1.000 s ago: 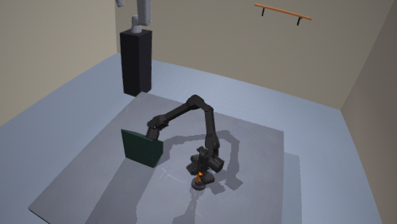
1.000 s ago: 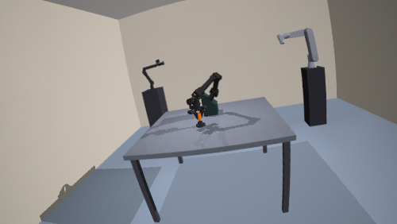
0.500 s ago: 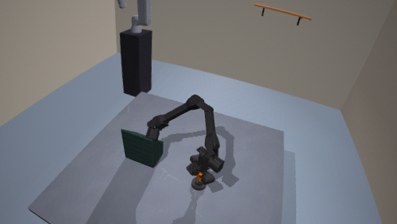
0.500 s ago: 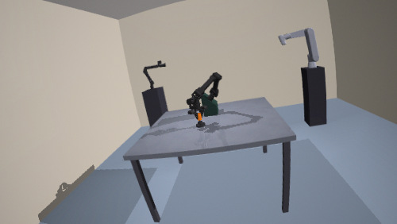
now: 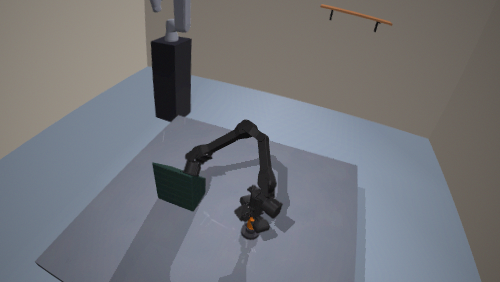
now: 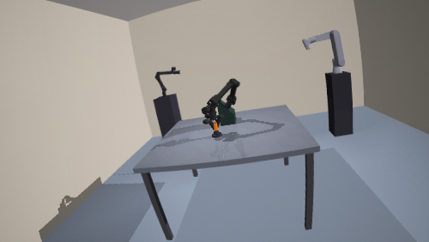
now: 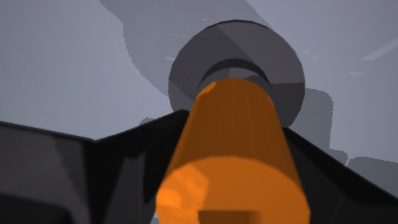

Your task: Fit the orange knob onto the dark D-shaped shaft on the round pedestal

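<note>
Now: the pedestal 30 mm below my gripper tip. Round my gripper tip: orange knob 20 mm above.
</note>
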